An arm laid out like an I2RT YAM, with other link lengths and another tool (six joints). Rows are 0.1 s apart.
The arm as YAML. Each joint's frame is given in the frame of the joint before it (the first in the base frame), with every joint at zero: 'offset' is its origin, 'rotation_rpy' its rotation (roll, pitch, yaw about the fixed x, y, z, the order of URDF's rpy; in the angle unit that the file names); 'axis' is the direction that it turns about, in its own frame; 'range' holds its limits. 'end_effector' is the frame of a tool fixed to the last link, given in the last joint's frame.
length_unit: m
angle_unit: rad
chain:
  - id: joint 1
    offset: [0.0, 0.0, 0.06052]
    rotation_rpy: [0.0, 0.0, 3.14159]
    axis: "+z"
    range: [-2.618, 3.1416]
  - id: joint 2
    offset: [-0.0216, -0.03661, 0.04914]
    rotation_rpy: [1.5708, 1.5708, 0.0]
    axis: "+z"
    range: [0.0, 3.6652]
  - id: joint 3
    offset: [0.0, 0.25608, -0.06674]
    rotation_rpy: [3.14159, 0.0, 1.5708]
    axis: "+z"
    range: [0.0, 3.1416]
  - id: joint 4
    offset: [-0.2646, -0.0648, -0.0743]
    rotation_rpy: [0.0, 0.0, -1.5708]
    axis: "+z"
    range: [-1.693, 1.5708]
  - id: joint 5
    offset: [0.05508, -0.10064, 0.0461]
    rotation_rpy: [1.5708, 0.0, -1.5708]
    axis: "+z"
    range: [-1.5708, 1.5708]
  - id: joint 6
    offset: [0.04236, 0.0, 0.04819]
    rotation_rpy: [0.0, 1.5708, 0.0]
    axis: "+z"
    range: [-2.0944, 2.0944]
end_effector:
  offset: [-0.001, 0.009, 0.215]
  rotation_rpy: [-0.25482, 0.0, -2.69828]
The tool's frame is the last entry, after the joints.
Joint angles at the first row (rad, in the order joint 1, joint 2, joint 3, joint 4, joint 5, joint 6):
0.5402, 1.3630, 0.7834, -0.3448, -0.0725, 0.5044
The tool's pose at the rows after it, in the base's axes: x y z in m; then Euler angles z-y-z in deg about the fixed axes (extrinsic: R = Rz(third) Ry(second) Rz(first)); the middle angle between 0 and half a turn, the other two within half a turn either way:
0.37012, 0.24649, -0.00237, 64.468, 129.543, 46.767
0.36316, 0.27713, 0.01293, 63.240, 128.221, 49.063
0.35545, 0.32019, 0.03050, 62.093, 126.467, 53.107
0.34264, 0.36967, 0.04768, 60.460, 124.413, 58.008
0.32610, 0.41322, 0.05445, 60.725, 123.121, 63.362
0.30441, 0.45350, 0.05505, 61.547, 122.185, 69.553
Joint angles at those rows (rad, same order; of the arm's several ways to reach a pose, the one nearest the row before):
0.5924, 1.3439, 0.8096, -0.3795, -0.0276, 0.5167
0.6700, 1.3532, 0.8530, -0.3874, -0.0035, 0.5284
0.7560, 1.3955, 0.9246, -0.3837, 0.0064, 0.5243
0.8481, 1.4504, 1.0001, -0.3649, 0.0123, 0.5056
0.9160, 1.5161, 1.0657, -0.3433, -0.0093, 0.4944
0.9732, 1.5833, 1.1212, -0.3188, -0.0505, 0.4746

